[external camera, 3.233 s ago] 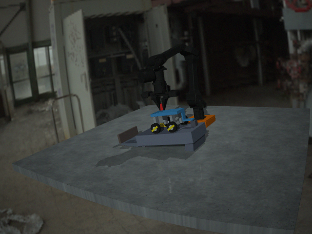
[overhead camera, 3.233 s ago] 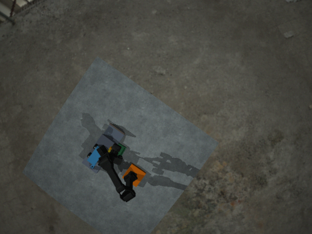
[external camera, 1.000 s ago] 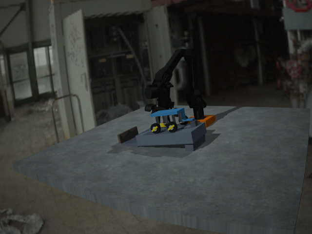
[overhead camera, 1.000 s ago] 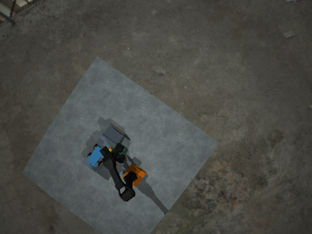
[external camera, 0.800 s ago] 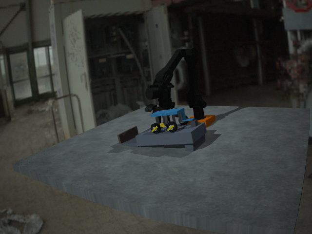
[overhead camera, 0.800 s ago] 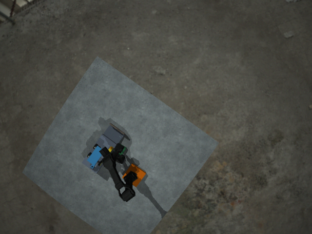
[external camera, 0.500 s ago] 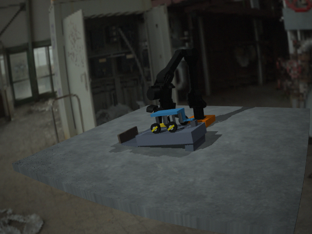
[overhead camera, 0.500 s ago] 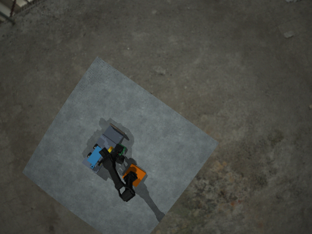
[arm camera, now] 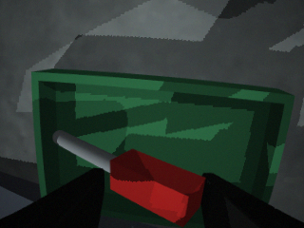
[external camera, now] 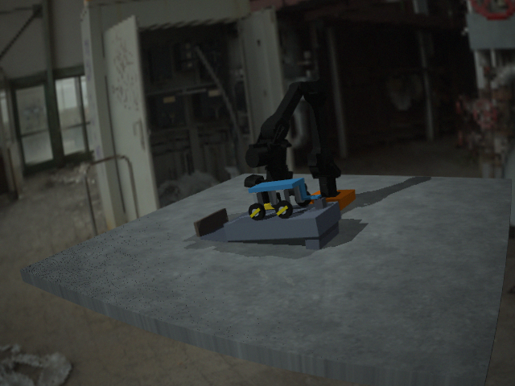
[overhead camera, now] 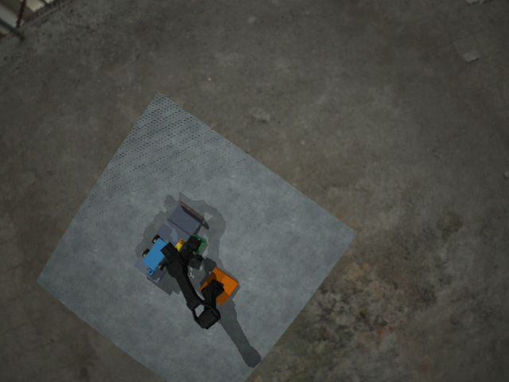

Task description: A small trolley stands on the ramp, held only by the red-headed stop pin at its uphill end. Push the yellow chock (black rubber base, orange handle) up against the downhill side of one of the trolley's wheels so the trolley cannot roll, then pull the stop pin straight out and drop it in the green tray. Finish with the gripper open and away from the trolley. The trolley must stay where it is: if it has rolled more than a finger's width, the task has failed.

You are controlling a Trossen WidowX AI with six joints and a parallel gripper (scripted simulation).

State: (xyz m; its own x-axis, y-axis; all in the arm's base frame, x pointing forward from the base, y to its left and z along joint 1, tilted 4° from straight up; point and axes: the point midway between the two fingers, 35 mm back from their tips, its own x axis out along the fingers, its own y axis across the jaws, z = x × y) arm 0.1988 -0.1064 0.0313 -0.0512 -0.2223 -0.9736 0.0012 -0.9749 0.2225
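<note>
The yellow chock lies 60 mm ahead of my gripper tip and 50 mm above it. From my gripper tip the other things lie so: brown end board: 100 mm ahead, 170 mm to the right, 10 mm below; then blue-topped trolley: 130 mm ahead, 80 mm to the left, 80 mm above; then stop pin: 20 mm to the right, 10 mm below.
</note>
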